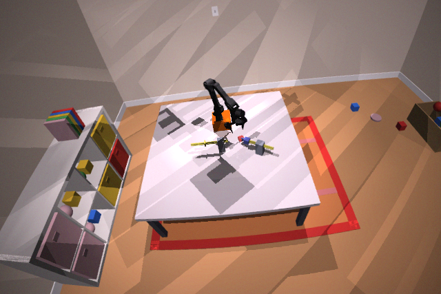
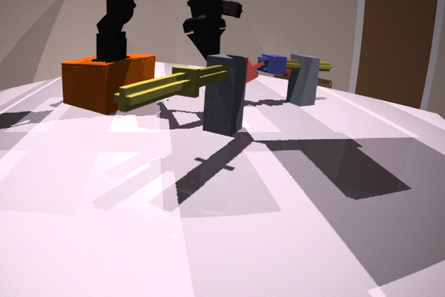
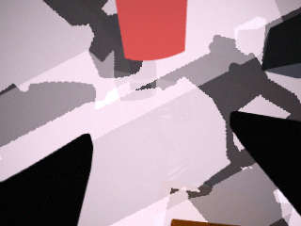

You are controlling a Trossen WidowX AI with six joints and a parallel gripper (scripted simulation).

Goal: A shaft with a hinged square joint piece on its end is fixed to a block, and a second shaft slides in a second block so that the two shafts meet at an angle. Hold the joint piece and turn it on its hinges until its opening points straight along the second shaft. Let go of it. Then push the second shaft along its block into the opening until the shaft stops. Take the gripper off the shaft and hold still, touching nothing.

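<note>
Now: the red joint piece 70 mm ahead of my gripper tip, 20 mm to the left of it and 10 mm below it.
</note>
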